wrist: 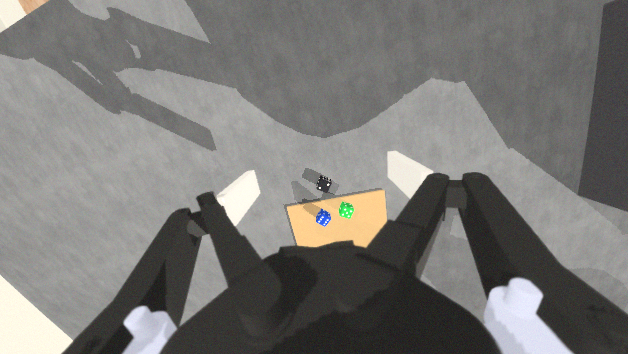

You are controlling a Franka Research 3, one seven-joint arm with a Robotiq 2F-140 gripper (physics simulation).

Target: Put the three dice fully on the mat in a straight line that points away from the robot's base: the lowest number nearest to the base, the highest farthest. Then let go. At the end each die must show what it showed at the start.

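Observation:
A black die (324,184) with white pips lies on the grey surface, just off the far edge of the mat. The orange mat (367,222) shows in part below the middle of the view; its near part is hidden by the gripper body. A blue die (323,218) and a green die (346,210) sit on the mat side by side, a small gap apart. My gripper (320,173) is open wide and empty, its pale fingertips to the left and right of the black die and well above the surface.
Shadows of the arm and gripper fall across the grey surface (165,200). A dark block or panel (607,110) stands at the right edge. Pale areas show at the lower left and upper left corners, with a brown patch at the upper left.

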